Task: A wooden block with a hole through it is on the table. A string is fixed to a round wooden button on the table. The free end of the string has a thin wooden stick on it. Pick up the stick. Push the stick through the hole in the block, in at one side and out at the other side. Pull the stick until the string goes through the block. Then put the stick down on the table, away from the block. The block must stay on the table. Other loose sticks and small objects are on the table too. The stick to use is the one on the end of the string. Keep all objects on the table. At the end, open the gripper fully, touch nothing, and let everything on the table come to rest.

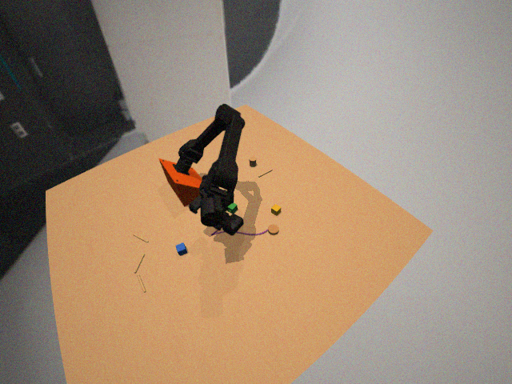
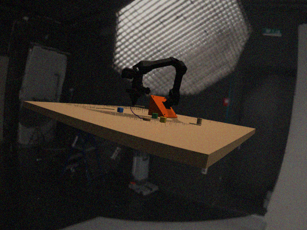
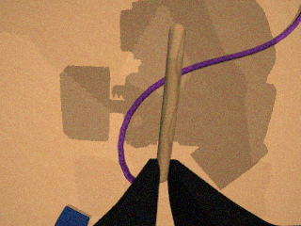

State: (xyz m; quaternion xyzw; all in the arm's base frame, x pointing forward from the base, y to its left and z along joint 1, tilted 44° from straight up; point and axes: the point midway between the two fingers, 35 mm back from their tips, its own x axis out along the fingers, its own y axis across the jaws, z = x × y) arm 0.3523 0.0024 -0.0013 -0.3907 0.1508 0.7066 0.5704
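The green cube is 9 cm behind my gripper tip, 10 cm to the left of it and 4 cm below it. Round my gripper tip: thin wooden stick: 1 cm behind, 1 cm to the left; round wooden button: 8 cm ahead, 18 cm to the left, 5 cm below; blue cube: 3 cm behind, 14 cm to the right, 4 cm below.
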